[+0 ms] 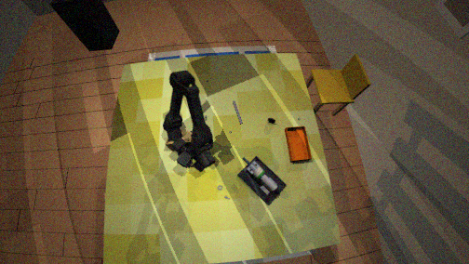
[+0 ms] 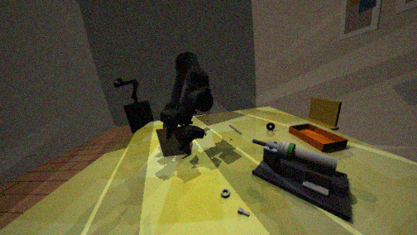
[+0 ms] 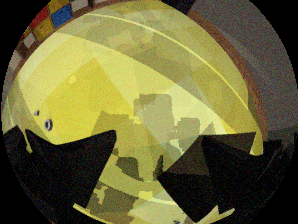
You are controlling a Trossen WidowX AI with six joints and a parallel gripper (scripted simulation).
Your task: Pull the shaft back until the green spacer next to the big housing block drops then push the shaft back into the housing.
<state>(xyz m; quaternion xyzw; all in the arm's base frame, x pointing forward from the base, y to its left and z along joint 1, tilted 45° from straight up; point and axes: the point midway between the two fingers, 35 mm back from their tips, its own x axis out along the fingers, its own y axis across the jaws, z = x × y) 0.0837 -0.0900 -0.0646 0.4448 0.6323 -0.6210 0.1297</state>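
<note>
Right now my gripper tip is 38 cm short of the green spacer, 6 cm to the left of it and 3 cm above it. Also, from my gripper tip: orange tray (62 cm ahead, 13 cm to the left, 10 cm below); black ring (47 cm ahead, 27 cm to the left, 8 cm below).
</note>
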